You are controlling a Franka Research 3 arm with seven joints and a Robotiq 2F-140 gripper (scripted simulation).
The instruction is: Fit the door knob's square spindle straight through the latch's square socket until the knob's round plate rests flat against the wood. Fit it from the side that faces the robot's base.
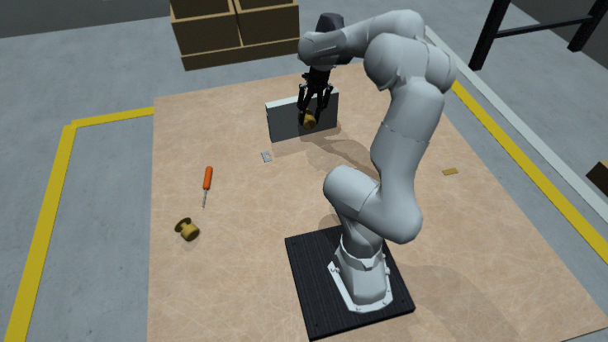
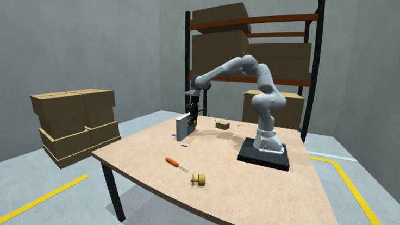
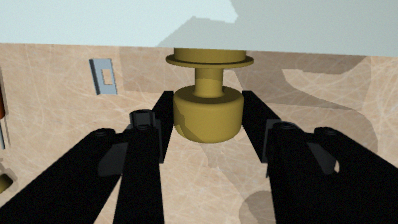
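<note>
Now: hand 70 mm short of the grey door panel, 40 mm above it and 10 mm to the right of it. The rest, counted from my hand: tan block (340 mm to the right, 150 mm behind, 120 mm below); then brass knob (510 mm to the left, 340 mm behind, 120 mm below); then orange screwdriver (440 mm to the left, 150 mm behind, 130 mm below).
</note>
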